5 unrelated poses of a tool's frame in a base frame.
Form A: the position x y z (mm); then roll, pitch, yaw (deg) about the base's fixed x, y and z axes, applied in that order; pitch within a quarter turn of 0, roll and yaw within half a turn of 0.
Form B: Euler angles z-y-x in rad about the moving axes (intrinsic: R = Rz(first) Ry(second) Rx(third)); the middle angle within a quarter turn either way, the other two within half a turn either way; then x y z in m. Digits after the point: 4 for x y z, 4 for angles.
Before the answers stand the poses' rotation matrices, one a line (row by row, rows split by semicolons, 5 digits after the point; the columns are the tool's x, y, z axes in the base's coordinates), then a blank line. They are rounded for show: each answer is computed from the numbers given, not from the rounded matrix.
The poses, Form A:
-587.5 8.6 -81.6 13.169 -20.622 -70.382
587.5 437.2 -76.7 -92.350 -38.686 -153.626
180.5 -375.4 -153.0 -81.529 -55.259 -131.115
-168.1 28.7 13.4 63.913 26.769 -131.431
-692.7 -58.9 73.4 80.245 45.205 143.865
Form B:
0.31423 0.89024 -0.32974; -0.88160 0.40250 0.24654; 0.35220 0.21323 0.91131
-0.69933 -0.57774 0.42089; -0.34676 -0.24070 -0.90655; 0.62505 -0.77993 -0.03201
-0.37473 -0.42348 0.82477; -0.42933 -0.70920 -0.55920; 0.82174 -0.56365 0.08395
-0.59080 0.06202 -0.80443; -0.66940 -0.59426 0.44581; -0.45039 0.80187 0.39261
-0.56903 -0.66475 0.48406; 0.41548 0.27557 0.86685; -0.70963 0.69439 0.11938

-1.2284 -0.3599 0.2298 -0.5875 0.0086 -0.0816
-2.6813 -0.6752 -1.6118 0.5875 0.4372 -0.0767
-2.2884 -0.9645 -1.4229 0.1805 -0.3754 -0.1530
-2.2939 0.4672 1.1155 -0.1681 0.0287 0.0134
2.5109 0.7890 1.4005 -0.6927 -0.0589 0.0734

